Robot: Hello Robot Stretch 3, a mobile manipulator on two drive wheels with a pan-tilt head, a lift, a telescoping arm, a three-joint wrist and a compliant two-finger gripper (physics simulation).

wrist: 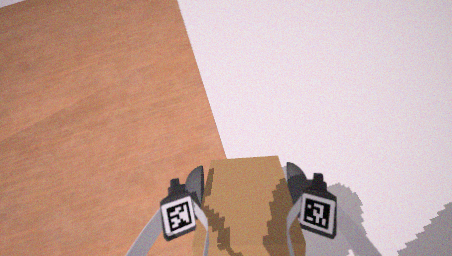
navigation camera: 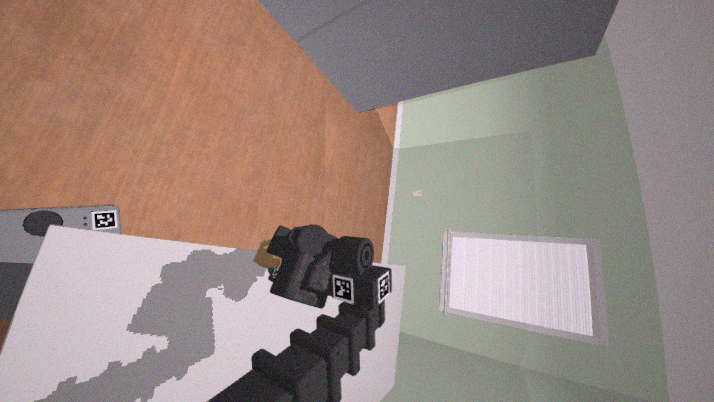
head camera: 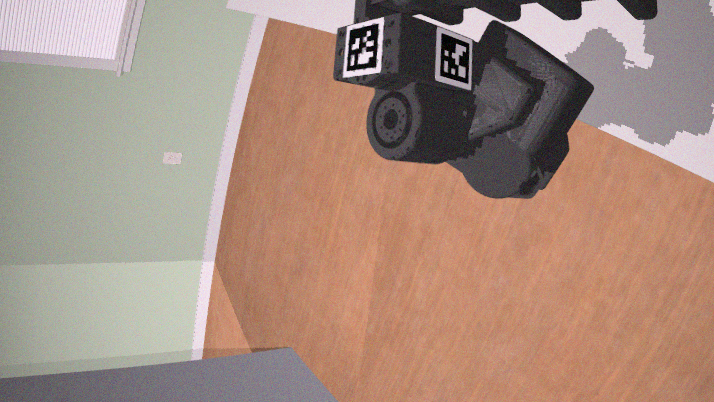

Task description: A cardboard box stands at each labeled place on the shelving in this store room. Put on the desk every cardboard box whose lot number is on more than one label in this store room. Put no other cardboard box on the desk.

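Where they show: gripper, fingertip midpoint: (navigation camera: 280, 258); robot's base, origin of the base link: (navigation camera: 44, 221).
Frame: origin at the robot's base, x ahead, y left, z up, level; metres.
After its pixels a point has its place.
A tan cardboard box (navigation camera: 266, 254) {x -0.068, y -0.296, z 0.828 m} (wrist: 245, 200) is between the two fingertips of my gripper (wrist: 245, 181) {x -0.096, y -0.355, z 0.800 m}, which is shut on it. In the wrist view the box sits at the bottom centre, with shadow bands on its surface and no label visible. The white desk top (head camera: 695, 162) {x -0.033, y -0.156, z 0.720 m} (navigation camera: 100, 270) {x -0.052, y -0.059, z 0.720 m} (wrist: 320, 75) lies below, and the box is seen over the area of its edge. The height of the box above the desk cannot be told. In the head camera view the wrist hides the fingers and the box. No labels or shelved boxes can be made out.
Wooden floor (head camera: 350, 280) {x 0.484, y -1.621, z 0.001 m} (navigation camera: 175, 100) {x 0.529, y -0.402, z 0.000 m} (wrist: 90, 110) lies beside the desk. A large grey panel (head camera: 200, 377) {x 0.982, y -1.944, z 0.556 m} (navigation camera: 450, 45) {x 1.079, y -1.656, z 1.029 m} stands near the green wall (head camera: 110, 200) {x 0.294, y -2.920, z 0.765 m} (navigation camera: 500, 190) {x 0.039, y -2.835, z 1.339 m}. My base (navigation camera: 15, 240) {x -0.038, y 0.053, z 0.160 m} is at the left in the navigation view. A window (navigation camera: 520, 285) {x -0.882, y -2.520, z 1.498 m} is in the wall.
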